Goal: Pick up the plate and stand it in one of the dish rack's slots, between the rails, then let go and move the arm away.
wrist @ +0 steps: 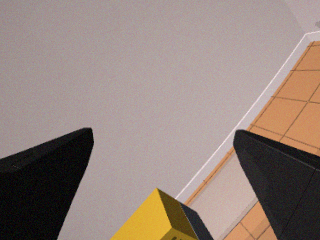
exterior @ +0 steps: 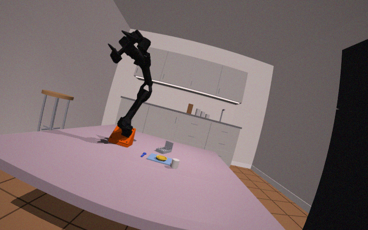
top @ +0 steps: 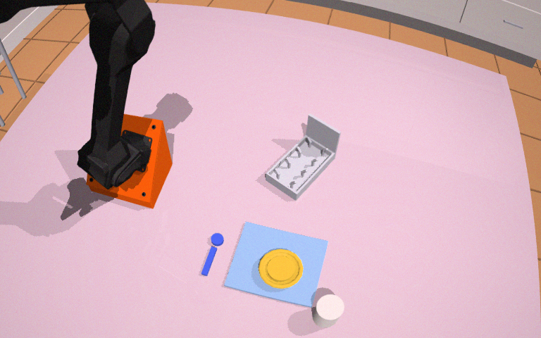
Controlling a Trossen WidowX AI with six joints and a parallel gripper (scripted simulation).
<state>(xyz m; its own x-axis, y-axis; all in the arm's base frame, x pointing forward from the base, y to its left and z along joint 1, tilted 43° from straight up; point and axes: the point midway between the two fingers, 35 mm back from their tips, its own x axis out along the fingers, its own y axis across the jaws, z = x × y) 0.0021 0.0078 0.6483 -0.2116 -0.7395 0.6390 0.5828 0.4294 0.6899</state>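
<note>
Right now my gripper tip is 29 cm short of the yellow plate, 37 cm to the right of it and 55 cm above it. The rest, counted from my gripper tip: blue spoon (17 cm ahead, 37 cm to the left, 56 cm below); white cup (38 cm ahead, 31 cm to the left, 54 cm below); light blue mat (28 cm ahead, 38 cm to the left, 56 cm below).
</note>
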